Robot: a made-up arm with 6 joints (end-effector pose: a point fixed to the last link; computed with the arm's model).
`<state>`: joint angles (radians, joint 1 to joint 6).
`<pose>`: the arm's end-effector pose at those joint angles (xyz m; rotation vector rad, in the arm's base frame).
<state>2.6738 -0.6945 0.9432 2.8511 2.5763 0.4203</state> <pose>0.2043 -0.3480 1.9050 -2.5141 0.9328 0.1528</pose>
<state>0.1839 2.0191 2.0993 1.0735 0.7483 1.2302</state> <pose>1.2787 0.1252 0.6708 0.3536 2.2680 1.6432</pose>
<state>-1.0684 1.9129 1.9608 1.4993 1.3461 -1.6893</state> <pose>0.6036 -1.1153 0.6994 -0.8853 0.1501 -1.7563</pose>
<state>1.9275 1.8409 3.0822 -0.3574 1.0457 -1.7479</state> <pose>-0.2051 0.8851 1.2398 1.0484 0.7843 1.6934</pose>
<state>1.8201 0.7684 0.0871 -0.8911 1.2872 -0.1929</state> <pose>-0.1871 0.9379 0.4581 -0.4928 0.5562 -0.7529</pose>
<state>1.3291 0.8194 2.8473 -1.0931 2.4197 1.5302</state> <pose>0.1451 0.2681 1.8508 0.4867 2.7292 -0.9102</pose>
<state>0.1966 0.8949 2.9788 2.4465 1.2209 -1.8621</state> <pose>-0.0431 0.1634 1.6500 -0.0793 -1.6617 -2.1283</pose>
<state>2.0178 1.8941 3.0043 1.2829 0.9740 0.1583</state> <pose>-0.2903 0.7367 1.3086 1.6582 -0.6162 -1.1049</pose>
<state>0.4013 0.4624 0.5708 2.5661 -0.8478 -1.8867</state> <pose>0.8660 0.5507 1.3866 -0.4706 -0.4696 -2.6881</pose>
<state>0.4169 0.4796 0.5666 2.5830 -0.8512 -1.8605</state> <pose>0.8678 0.5706 1.3640 -0.5028 -0.5212 -2.6838</pose>
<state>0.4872 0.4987 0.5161 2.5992 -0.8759 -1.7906</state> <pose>0.8422 0.6398 1.3049 -0.5794 -0.6270 -2.6447</pose>
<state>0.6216 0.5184 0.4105 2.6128 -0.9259 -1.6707</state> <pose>0.7635 0.7570 1.2037 -0.6843 -0.8104 -2.5554</pose>
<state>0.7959 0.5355 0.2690 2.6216 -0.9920 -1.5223</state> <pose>0.6226 0.8780 1.0798 -0.7651 -1.0577 -2.4234</pose>
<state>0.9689 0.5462 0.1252 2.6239 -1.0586 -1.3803</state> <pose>0.4529 0.9553 0.9654 -0.7869 -1.3107 -2.2817</pose>
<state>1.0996 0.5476 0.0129 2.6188 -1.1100 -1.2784</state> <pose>0.3141 0.9808 0.8878 -0.7682 -1.4955 -2.1730</pose>
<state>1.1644 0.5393 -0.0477 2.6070 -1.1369 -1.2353</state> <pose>0.2444 0.9809 0.8570 -0.7538 -1.5688 -2.1227</pose>
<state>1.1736 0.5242 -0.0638 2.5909 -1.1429 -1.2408</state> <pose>0.2348 0.9767 0.8622 -0.7611 -1.5480 -2.1221</pose>
